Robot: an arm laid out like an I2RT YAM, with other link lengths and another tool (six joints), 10 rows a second.
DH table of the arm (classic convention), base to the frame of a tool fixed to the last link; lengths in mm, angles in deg. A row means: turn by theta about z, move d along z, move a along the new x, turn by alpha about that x. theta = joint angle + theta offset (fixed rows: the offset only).
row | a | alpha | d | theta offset
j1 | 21.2 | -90 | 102.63 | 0
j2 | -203.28 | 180 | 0 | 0
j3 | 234.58 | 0 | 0 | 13.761
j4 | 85.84 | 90 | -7.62 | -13.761
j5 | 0 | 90 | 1.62 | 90
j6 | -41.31 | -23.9 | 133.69 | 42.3
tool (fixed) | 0 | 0 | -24.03 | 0
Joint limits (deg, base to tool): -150..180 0..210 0..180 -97..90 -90..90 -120..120
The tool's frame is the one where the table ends.
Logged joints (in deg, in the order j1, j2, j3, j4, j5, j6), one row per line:
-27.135, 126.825, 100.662, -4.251, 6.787, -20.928
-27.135, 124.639, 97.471, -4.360, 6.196, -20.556
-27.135, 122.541, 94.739, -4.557, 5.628, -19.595
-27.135, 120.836, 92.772, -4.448, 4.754, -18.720
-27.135, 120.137, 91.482, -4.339, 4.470, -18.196
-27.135, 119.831, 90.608, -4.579, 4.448, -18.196
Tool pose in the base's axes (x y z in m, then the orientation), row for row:
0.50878, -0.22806, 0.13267, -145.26, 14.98, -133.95
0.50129, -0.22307, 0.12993, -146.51, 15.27, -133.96
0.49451, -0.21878, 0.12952, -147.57, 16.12, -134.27
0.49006, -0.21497, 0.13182, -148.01, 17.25, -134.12
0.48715, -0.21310, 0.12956, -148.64, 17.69, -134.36
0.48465, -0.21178, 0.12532, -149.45, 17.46, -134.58
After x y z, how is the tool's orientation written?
As angles about the fixed x, y, z axes (roll, pitch, yaw), in degrees.
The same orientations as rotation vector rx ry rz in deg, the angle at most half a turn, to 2 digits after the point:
-52.69, 139.66, -35.27
-52.99, 140.15, -33.61
-52.50, 140.38, -31.89
-52.15, 139.85, -30.55
-51.85, 140.03, -29.59
-52.06, 140.67, -28.87

